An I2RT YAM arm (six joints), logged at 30 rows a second.
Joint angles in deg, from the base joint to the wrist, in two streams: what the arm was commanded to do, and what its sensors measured. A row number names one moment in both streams.
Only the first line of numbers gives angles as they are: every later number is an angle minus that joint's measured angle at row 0.
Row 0, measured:
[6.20 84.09 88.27 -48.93 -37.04 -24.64]
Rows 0 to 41, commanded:
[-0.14 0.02 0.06 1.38 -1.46 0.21]
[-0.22 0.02 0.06 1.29 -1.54 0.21]
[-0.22 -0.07 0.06 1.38 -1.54 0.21]
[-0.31 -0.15 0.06 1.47 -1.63 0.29]
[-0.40 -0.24 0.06 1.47 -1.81 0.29]
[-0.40 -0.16 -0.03 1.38 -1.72 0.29]
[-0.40 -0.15 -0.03 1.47 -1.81 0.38]
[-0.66 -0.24 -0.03 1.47 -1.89 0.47]
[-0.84 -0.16 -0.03 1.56 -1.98 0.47]
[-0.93 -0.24 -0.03 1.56 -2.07 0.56]
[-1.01 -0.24 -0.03 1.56 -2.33 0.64]
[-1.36 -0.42 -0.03 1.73 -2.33 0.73]
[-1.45 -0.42 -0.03 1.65 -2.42 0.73]
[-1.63 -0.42 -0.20 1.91 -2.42 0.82]
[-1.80 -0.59 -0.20 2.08 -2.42 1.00]
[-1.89 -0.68 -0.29 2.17 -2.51 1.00]
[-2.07 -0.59 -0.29 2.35 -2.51 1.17]
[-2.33 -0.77 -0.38 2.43 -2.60 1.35]
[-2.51 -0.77 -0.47 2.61 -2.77 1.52]
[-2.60 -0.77 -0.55 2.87 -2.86 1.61]
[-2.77 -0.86 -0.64 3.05 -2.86 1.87]
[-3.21 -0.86 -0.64 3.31 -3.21 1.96]
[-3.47 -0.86 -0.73 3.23 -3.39 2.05]
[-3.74 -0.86 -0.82 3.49 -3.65 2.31]
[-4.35 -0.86 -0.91 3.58 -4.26 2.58]
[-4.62 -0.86 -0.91 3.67 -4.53 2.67]
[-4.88 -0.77 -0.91 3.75 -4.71 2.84]
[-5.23 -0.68 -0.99 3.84 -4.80 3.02]
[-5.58 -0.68 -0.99 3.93 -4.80 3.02]
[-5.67 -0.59 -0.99 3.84 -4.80 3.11]
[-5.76 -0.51 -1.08 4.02 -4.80 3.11]
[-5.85 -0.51 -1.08 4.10 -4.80 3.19]
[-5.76 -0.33 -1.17 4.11 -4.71 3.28]
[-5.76 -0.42 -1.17 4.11 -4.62 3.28]
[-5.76 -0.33 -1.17 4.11 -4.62 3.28]
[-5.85 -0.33 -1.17 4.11 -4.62 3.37]
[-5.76 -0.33 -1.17 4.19 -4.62 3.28]
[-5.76 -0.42 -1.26 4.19 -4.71 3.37]
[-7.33 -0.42 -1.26 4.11 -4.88 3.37]
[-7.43 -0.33 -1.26 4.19 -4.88 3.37]
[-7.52 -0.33 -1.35 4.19 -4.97 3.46]
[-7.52 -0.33 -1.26 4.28 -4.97 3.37]
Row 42, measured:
[-6.32 0.00 -1.27 2.19 -3.87 2.77]
